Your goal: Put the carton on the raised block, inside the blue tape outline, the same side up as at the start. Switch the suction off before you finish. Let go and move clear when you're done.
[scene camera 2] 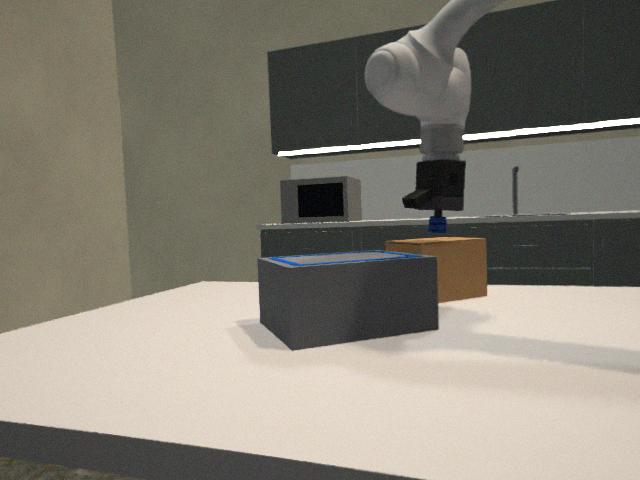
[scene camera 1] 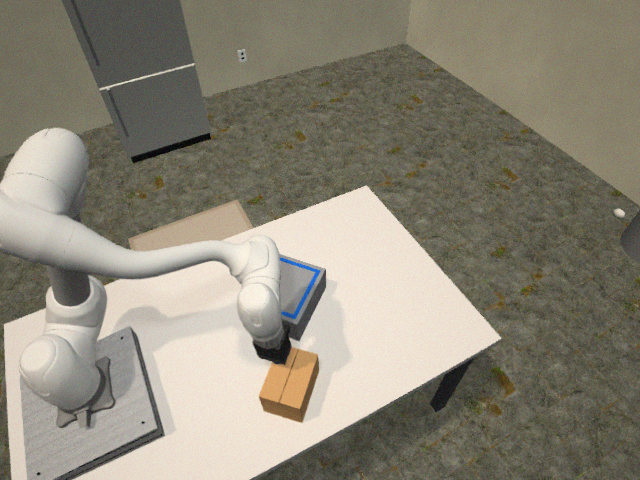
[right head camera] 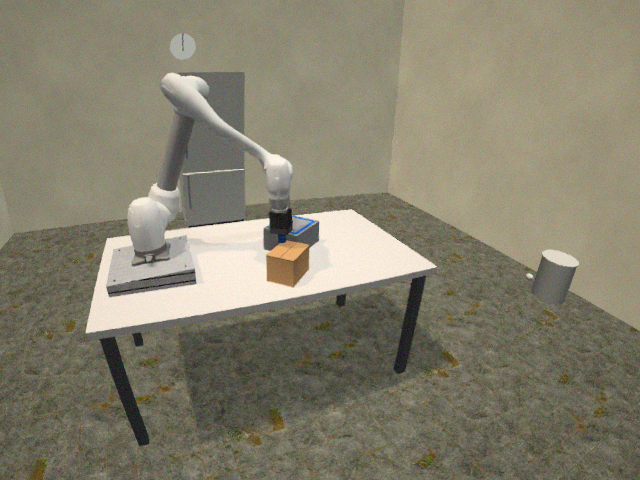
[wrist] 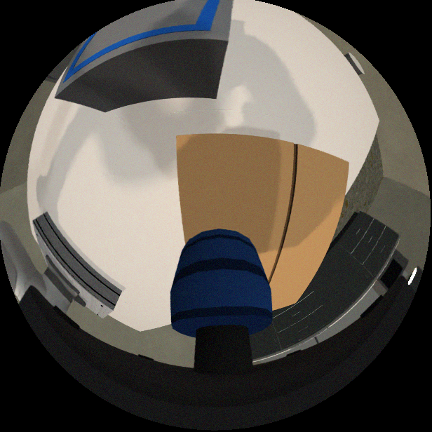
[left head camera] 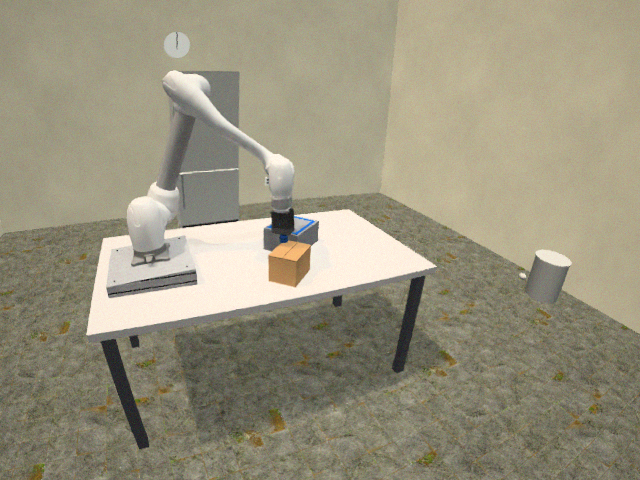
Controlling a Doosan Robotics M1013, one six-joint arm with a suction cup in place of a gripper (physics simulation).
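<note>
The orange-brown carton stands upright on the table, its seamed face up. My suction cup is blue and points down. In scene camera 2 it hangs a little above the carton's top, with a narrow gap, holding nothing; I read it as open. The arm hides the cup in scene camera 1. The grey raised block stands beside the carton, apart from it. A blue tape outline marks its bare top.
The white table carries the carton, the block and the arm's grey base plate. A low beige bench or box is beyond the table's far edge. A grey bin stands on the floor to the right.
</note>
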